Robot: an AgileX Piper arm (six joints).
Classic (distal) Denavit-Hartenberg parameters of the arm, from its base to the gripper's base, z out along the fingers. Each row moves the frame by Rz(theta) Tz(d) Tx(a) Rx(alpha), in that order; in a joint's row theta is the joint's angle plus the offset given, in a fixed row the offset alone. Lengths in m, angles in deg.
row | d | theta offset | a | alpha
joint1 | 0.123 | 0 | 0 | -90
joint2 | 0 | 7.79 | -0.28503 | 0
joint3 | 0 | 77.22 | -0.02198 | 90
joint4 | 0.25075 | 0 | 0 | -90
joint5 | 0 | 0 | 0 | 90
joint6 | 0.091 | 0 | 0 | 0
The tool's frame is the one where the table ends.
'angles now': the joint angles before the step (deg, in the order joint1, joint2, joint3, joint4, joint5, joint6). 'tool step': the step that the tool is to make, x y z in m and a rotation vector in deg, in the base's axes. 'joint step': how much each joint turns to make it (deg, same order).
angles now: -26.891, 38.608, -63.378, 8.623, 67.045, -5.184
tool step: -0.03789, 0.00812, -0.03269, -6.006, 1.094, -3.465
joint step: -0.005, -10.766, 9.024, -6.796, 0.000, -0.004
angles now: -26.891, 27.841, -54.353, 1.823, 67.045, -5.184
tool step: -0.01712, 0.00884, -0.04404, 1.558, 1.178, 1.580
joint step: 3.277, -8.452, 10.135, -0.900, 0.001, 2.088
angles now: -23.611, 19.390, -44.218, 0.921, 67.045, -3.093
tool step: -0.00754, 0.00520, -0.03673, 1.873, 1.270, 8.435
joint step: 10.595, -5.924, 8.017, -0.921, -0.320, 2.776
